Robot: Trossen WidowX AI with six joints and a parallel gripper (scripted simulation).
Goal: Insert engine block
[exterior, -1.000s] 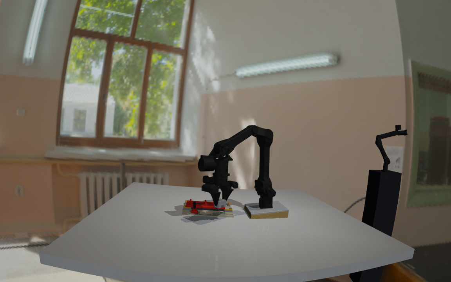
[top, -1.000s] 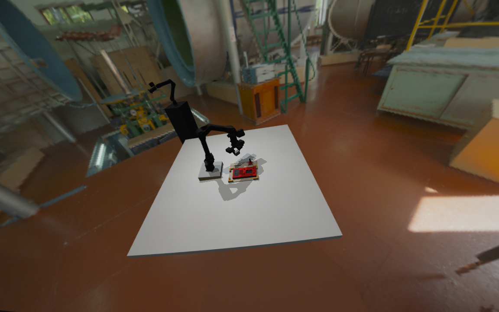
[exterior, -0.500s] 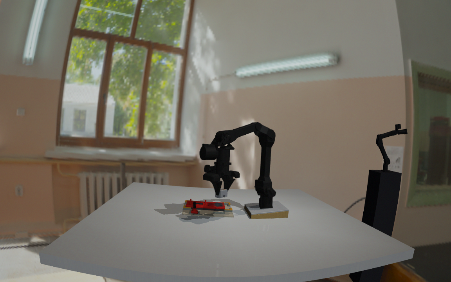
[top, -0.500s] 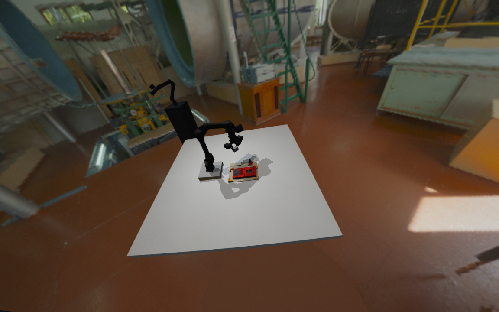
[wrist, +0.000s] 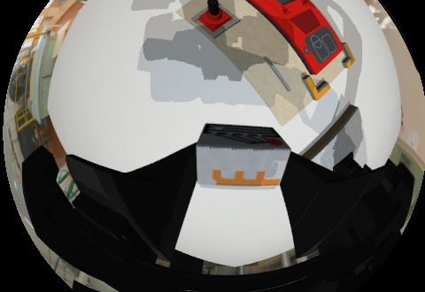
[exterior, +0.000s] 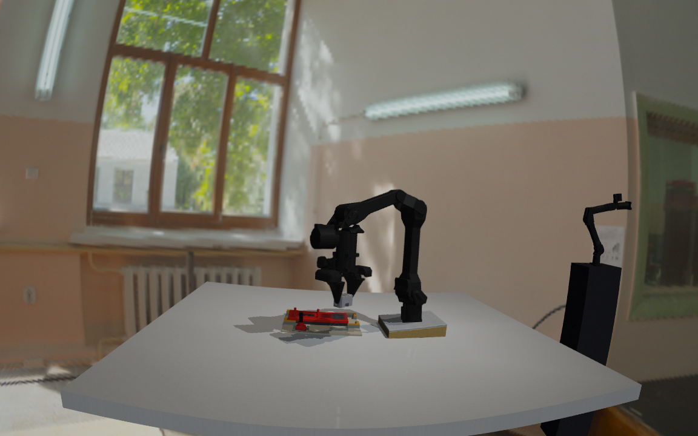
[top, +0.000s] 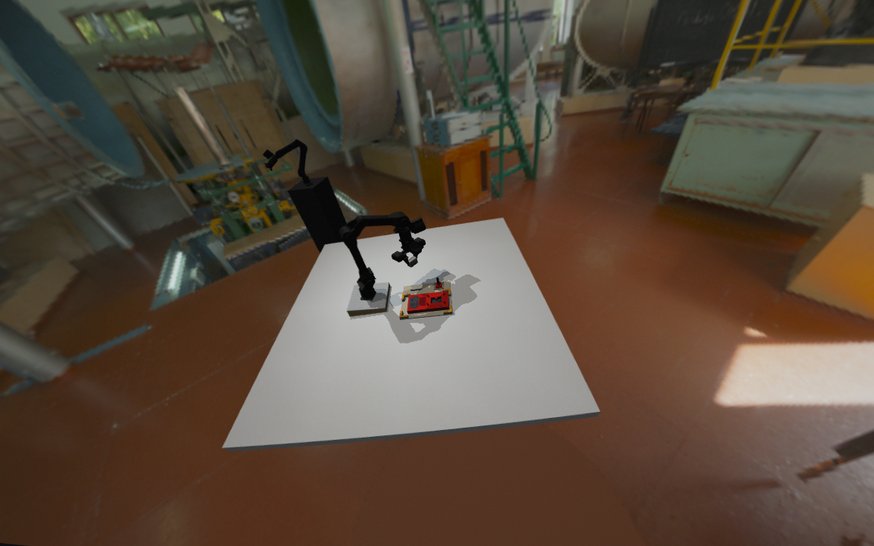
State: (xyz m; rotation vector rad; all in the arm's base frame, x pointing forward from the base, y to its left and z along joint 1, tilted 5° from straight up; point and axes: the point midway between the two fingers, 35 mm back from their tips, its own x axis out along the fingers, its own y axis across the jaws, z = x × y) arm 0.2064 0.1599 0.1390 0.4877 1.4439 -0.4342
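My gripper tip is right at the grey engine block.
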